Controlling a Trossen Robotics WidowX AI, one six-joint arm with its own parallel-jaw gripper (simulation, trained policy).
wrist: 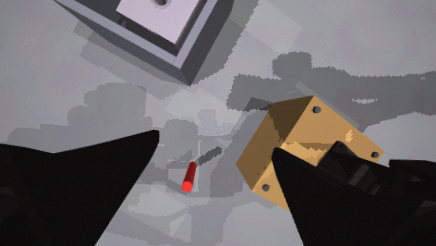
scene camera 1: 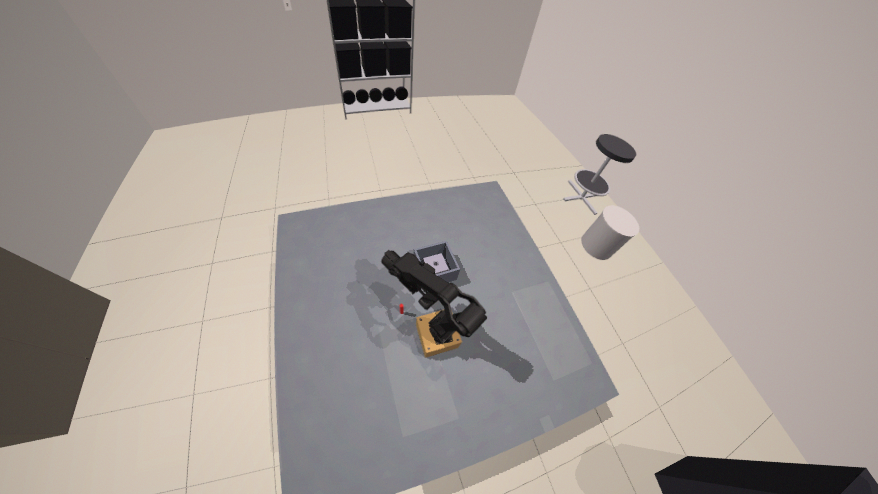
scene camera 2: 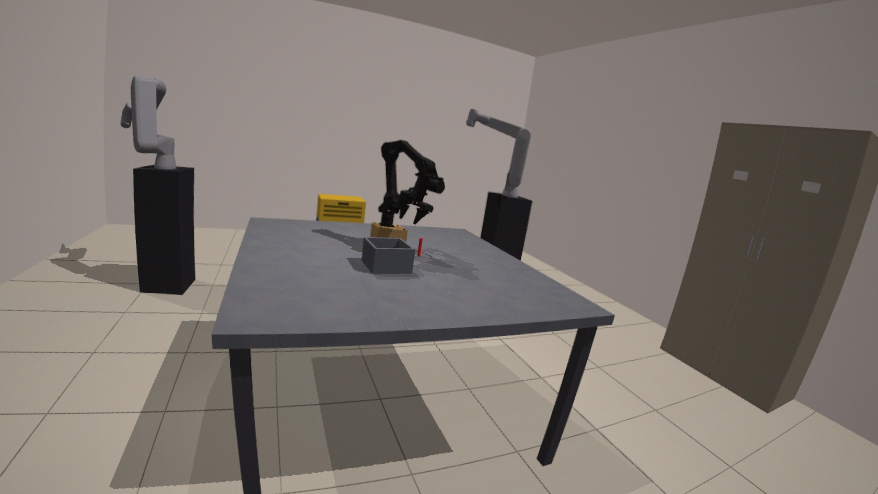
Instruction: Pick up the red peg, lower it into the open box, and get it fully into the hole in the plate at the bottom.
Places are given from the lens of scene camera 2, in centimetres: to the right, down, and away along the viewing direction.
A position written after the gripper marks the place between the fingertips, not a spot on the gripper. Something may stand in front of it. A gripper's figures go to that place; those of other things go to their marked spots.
gripper [scene camera 2: 407, 221]: -14, -11, 167
grey box [scene camera 2: 381, 255]: -21, 3, 141
